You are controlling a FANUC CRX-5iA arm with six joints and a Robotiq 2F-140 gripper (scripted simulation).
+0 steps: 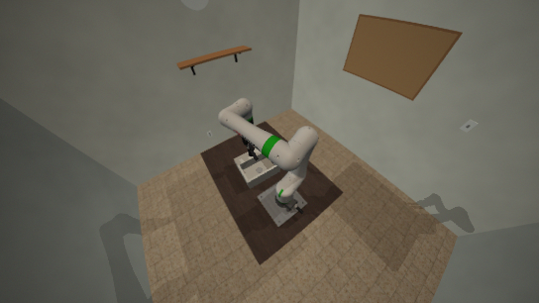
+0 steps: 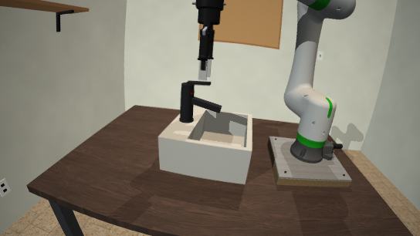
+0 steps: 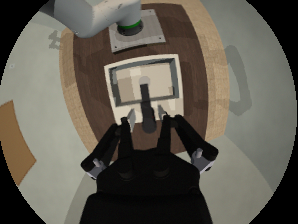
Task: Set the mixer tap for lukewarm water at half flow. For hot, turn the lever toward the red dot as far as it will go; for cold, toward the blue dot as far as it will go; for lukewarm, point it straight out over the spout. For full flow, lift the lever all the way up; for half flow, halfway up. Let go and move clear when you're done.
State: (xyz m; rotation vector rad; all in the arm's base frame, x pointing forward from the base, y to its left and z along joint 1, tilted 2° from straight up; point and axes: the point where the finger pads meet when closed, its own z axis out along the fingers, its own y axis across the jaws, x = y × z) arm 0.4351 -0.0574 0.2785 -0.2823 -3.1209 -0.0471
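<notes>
The lever lies 50 mm below my hand and 20 mm ahead of it. Round my hand: black mixer tap (90 mm below, 40 mm ahead, 10 mm to the right); white sink basin (280 mm below, 60 mm behind, 10 mm to the left).
</notes>
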